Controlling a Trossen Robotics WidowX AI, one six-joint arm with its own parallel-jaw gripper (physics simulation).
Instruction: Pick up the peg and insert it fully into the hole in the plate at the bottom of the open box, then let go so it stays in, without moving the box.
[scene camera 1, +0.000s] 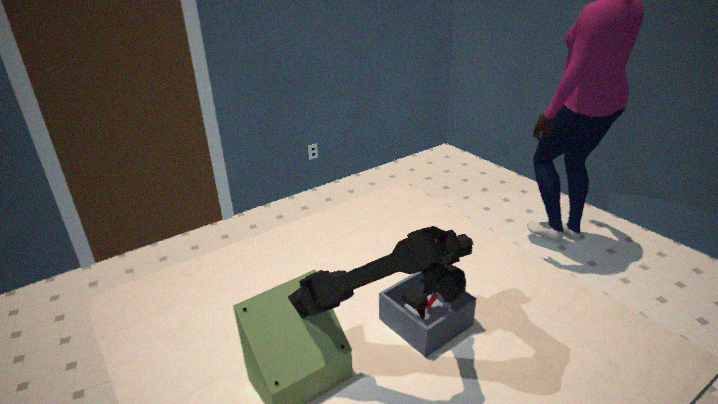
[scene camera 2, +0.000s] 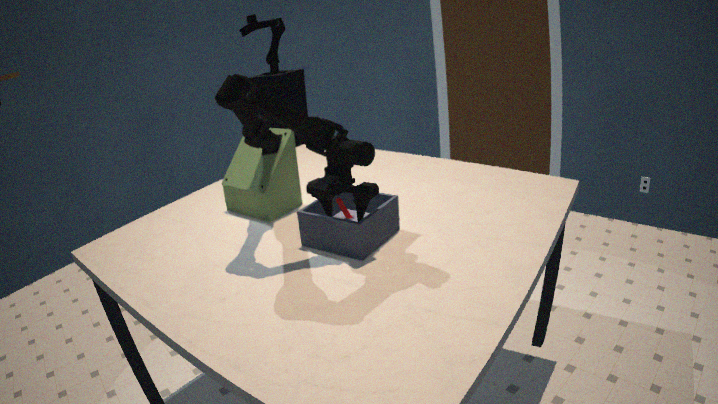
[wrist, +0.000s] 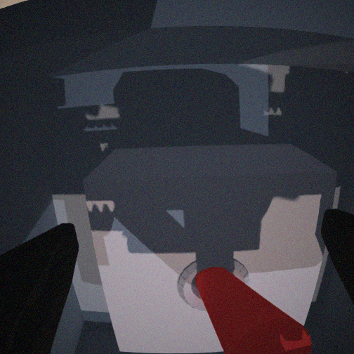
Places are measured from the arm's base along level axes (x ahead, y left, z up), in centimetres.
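Pixels of known places: gripper, between the fingertips: (scene camera 1: 434, 309); arm's base, origin of its link: (scene camera 1: 305, 300) (scene camera 2: 272, 144).
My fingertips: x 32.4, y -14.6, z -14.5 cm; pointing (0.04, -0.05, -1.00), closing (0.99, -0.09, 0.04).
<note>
For each thing: its middle in the pictures, then the offset to it from my fingertips. Level surfaces: height alone.
- red peg, middle of its body: (scene camera 2: 344, 210) (scene camera 1: 430, 302) dx -0.5, dy +1.2, dz +2.3 cm
- open grey box, middle of its body: (scene camera 2: 349, 220) (scene camera 1: 426, 308) dx -0.2, dy +2.7, dz -1.3 cm
- table, height of its surface: dz -6.2 cm
The red peg (scene camera 1: 431, 301) (scene camera 2: 343, 208) (wrist: 245, 312) stands tilted inside the open grey box (scene camera 1: 401, 315) (scene camera 2: 328, 236). Its lower end is at the round hole (wrist: 185, 290) in the pale plate (wrist: 150, 315) on the box bottom, partly covering the hole. How far that end reaches in cannot be told. My gripper (scene camera 1: 434, 306) (scene camera 2: 344, 217) (wrist: 203, 231) is wide open, pointing down, with its fingertips inside the box on either side of the peg. In the wrist view both fingers stand apart from the peg.
The box walls surround my fingers closely. A green sloped block (scene camera 1: 281, 341) (scene camera 2: 263, 195) stands on the table (scene camera 2: 401, 311) beside the box, at the arm's base. A person in a pink top (scene camera 1: 597, 65) stands beyond the table.
</note>
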